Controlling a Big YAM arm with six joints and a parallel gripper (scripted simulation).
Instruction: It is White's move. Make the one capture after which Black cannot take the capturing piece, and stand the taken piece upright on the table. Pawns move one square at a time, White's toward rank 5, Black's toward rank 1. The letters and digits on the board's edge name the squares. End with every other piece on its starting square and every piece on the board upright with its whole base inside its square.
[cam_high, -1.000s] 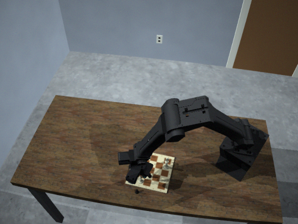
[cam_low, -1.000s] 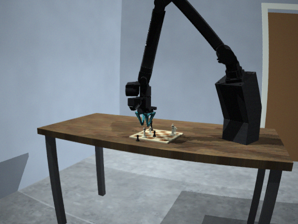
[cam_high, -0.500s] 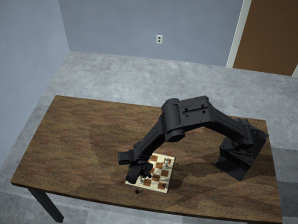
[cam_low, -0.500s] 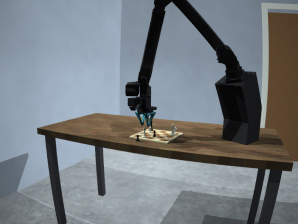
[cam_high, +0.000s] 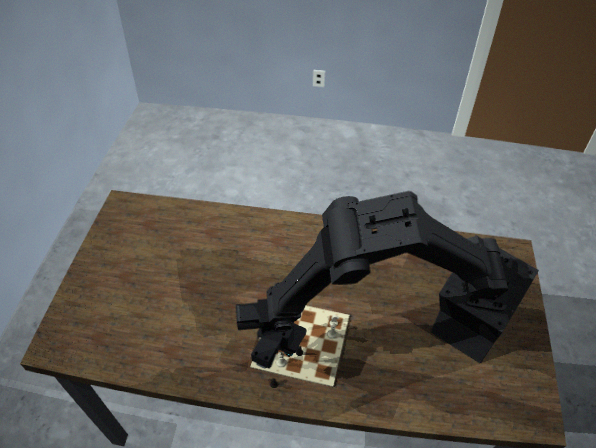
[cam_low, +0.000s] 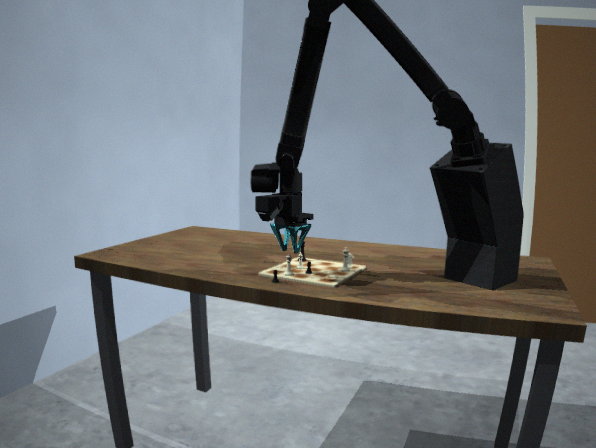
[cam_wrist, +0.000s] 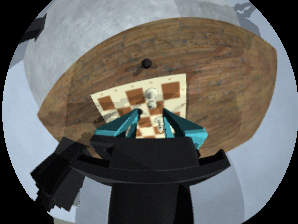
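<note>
Right now the chessboard is 20 mm behind my hand, 80 mm to the right of it and 70 mm below it. From my hand the other things lie so: tall black piece: 60 mm ahead, 150 mm to the right, 40 mm below; tall white piece: 100 mm behind, 120 mm to the right, 40 mm below.
</note>
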